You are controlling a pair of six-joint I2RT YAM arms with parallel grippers.
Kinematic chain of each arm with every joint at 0, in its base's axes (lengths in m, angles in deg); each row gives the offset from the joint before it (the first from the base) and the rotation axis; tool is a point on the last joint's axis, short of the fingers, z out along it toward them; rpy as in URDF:
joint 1: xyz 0 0 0.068 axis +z
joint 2: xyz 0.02 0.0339 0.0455 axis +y
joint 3: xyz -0.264 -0.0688 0 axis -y
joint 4: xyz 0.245 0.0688 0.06 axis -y
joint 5: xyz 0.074 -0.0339 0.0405 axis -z
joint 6: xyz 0.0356 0 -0.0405 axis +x
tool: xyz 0 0 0 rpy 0 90 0
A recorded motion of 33 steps. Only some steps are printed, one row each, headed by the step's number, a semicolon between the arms.
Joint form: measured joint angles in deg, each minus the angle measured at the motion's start. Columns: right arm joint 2, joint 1, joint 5, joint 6, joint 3, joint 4; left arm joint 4, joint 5, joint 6, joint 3, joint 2, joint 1.
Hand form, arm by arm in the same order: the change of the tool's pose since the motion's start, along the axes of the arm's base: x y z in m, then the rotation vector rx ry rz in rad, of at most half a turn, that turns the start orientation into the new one. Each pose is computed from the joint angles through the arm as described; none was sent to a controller.
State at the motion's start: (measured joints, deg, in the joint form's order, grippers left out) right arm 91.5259 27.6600 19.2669 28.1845 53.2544 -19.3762; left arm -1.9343 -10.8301 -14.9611 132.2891 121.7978 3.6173
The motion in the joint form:
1: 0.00 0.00 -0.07 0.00 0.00 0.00; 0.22 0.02 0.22 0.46 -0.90 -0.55
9: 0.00 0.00 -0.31 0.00 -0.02 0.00; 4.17 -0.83 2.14 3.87 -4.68 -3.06
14: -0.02 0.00 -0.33 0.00 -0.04 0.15; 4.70 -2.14 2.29 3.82 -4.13 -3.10
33: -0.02 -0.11 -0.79 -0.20 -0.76 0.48; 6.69 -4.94 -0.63 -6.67 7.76 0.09
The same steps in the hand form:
1: 0.0000 0.0000 0.0000 0.0009 0.0005 0.0007; -0.0062 -0.0051 0.0106 0.0053 -0.0266 -0.0093
9: -0.0001 0.0001 -0.0002 0.0039 0.0024 0.0029; -0.0417 -0.0264 0.0669 0.0395 -0.2134 -0.0297
14: 0.0000 0.0002 0.0000 0.0054 0.0002 0.0031; -0.0382 -0.0259 0.0634 0.0359 -0.2113 -0.0077
33: -0.0015 -0.0010 -0.0033 0.0062 0.0096 0.0082; 0.0477 0.0069 -0.0961 -0.0262 0.1311 0.0867

